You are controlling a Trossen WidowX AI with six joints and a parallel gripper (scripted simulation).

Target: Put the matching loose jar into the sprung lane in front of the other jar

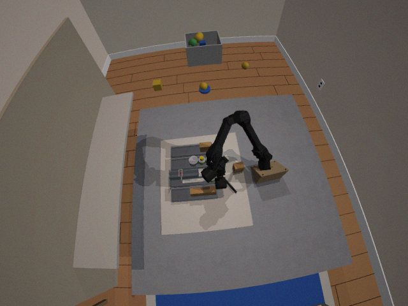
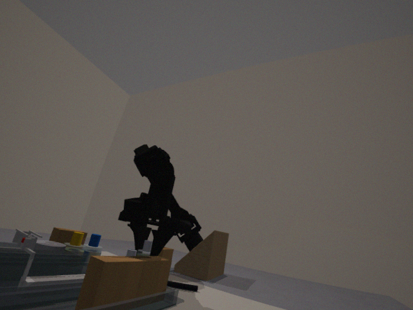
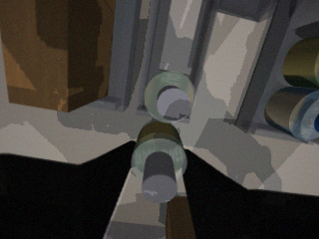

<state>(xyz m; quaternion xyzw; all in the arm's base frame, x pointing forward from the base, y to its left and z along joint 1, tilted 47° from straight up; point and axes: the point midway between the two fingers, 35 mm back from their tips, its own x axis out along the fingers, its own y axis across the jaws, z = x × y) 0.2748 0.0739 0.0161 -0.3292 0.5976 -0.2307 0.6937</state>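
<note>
Right now my gripper tip is 6 cm past the black rod, 5 cm above it and 3 cm to the right of it. Round my gripper tip: red mark (23 cm ahead, 2 cm to the right, 2 cm above); then lane rack (19 cm ahead, 3 cm below, 1 cm to the right).
</note>
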